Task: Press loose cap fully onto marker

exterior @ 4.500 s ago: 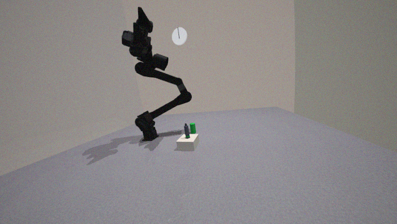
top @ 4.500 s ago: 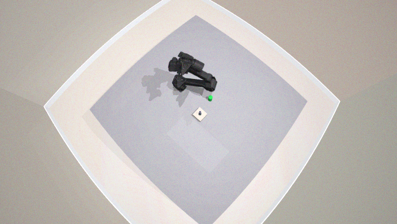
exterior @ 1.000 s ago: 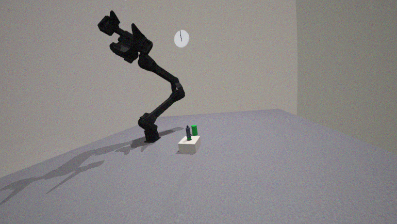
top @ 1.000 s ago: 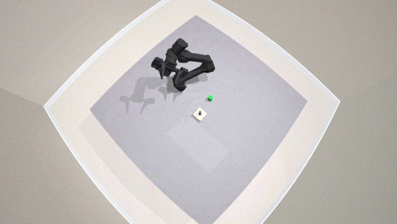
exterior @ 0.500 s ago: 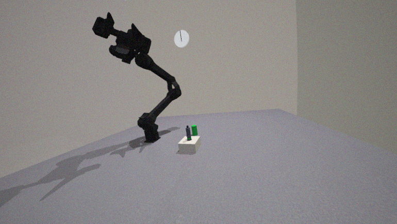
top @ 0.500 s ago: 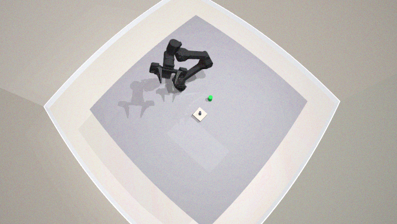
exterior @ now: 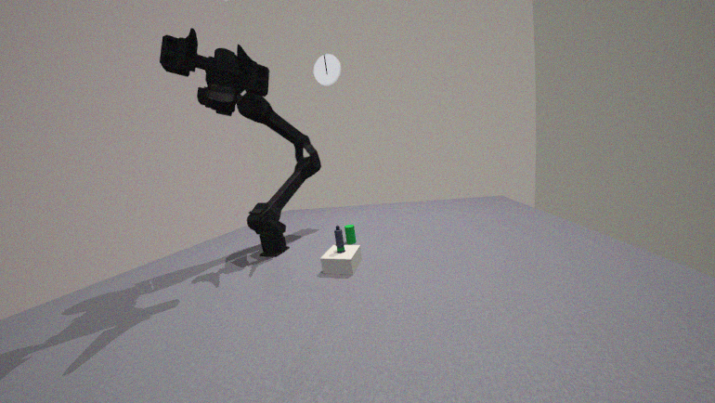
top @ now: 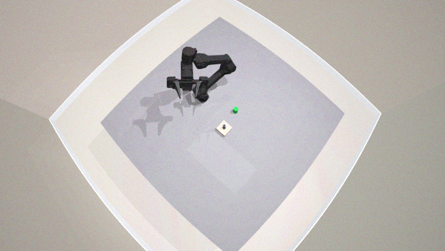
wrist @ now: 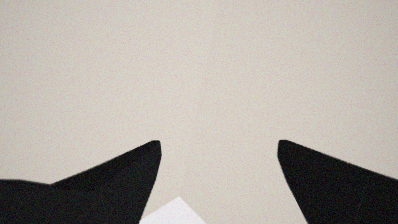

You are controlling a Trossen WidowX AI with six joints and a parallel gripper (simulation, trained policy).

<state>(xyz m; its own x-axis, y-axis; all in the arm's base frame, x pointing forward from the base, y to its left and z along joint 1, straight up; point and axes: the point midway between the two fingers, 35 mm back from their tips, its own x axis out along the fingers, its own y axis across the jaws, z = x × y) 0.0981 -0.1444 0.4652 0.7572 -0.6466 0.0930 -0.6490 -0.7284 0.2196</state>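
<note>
Now: gripper tip 44 cm above the green cap, 24 cm to the right of it and 10 cm short of it. Round my gripper tip: white holder block (45 cm below, 13 cm ahead, 10 cm to the left).
</note>
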